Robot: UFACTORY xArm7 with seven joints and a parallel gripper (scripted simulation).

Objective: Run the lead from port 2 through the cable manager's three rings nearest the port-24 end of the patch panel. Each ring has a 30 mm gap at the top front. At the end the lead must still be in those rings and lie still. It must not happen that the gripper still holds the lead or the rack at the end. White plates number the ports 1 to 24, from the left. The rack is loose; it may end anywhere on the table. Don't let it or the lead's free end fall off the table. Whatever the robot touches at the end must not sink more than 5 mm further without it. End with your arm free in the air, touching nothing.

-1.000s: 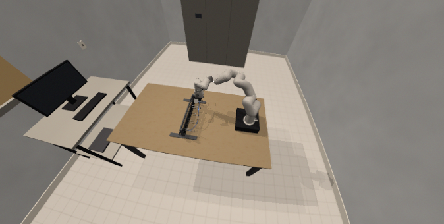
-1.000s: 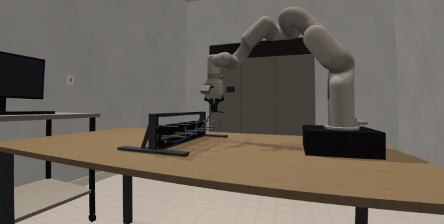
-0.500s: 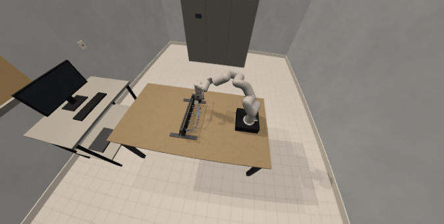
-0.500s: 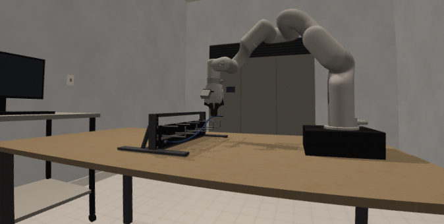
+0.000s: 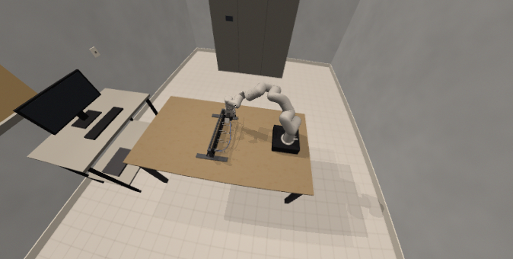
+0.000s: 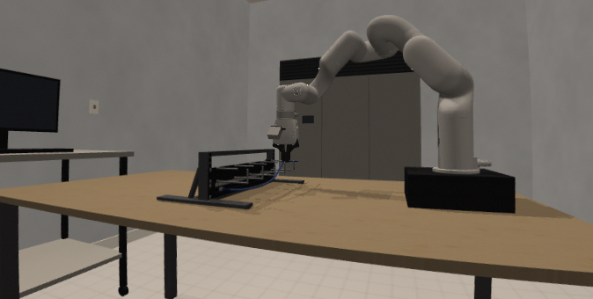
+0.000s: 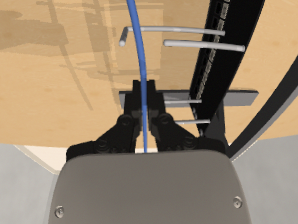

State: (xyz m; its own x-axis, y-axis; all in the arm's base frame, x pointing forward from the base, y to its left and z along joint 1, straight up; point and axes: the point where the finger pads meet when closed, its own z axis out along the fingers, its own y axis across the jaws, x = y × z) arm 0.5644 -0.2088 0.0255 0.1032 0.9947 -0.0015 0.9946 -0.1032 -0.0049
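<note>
My gripper is now 12 cm short of the black rack, 14 cm to the right of it and 5 cm above it.
</note>
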